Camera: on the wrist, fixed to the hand. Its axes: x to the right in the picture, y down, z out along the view.
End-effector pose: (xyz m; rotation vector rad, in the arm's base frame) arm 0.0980 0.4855 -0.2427 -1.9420 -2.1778 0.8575
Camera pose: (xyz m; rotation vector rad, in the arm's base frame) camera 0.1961 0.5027 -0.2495 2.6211 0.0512 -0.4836
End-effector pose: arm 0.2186 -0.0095 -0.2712 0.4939 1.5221 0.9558
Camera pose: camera 0.1588 0.0302 -0.2018 1.7302 0.6893 2.2469
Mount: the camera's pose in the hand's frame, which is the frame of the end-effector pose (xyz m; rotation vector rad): 0.0003 0.0904 -0.0424 -0.1750 -0.0290 1.6892
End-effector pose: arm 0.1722 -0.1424 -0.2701 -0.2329 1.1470 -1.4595
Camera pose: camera 0.2004 -0.1041 -0.3579 0.5213 0.9273 0.1424
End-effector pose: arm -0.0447 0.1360 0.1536 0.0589 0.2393 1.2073
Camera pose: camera -0.1367 0.1651 0.1279 0.1349 -0.0022 2.8980
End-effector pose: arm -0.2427 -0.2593 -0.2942 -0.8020 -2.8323 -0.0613
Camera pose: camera -0.1881 -0.1861 -0.2538 -2.7506 -1.3104 -0.0327
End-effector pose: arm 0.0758 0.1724 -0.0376 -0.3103 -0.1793 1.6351
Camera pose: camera 0.0029 0.1616 -0.1050 0.5664 0.0425 -2.8635
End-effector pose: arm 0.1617 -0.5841 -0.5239 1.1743 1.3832 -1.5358
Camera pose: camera 0.2530 -0.5547 -0.5517 1.4703 0.1230 -0.1792
